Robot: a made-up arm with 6 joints. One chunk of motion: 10 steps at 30 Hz.
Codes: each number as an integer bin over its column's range. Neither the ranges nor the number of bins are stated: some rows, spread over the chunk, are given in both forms.
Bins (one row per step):
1: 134 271 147 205 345 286
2: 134 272 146 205 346 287
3: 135 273 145 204 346 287
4: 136 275 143 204 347 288
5: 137 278 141 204 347 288
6: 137 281 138 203 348 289
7: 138 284 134 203 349 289
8: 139 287 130 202 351 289
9: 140 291 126 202 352 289
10: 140 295 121 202 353 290
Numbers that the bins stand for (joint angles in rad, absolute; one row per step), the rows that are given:
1: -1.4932 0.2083 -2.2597 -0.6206 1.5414 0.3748
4: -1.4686 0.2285 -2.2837 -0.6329 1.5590 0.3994
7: -1.4440 0.2739 -2.3376 -0.6452 1.5766 0.4117
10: -1.4195 0.3294 -2.4154 -0.6575 1.6117 0.4240
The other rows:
2: -1.4932 0.2133 -2.2657 -0.6206 1.5502 0.3871
3: -1.4809 0.2184 -2.2717 -0.6329 1.5502 0.3871
5: -1.4563 0.2436 -2.2957 -0.6329 1.5590 0.3994
6: -1.4563 0.2587 -2.3136 -0.6452 1.5678 0.4117
8: -1.4317 0.2890 -2.3615 -0.6575 1.5941 0.4117
9: -1.4195 0.3092 -2.3855 -0.6575 1.6029 0.4117

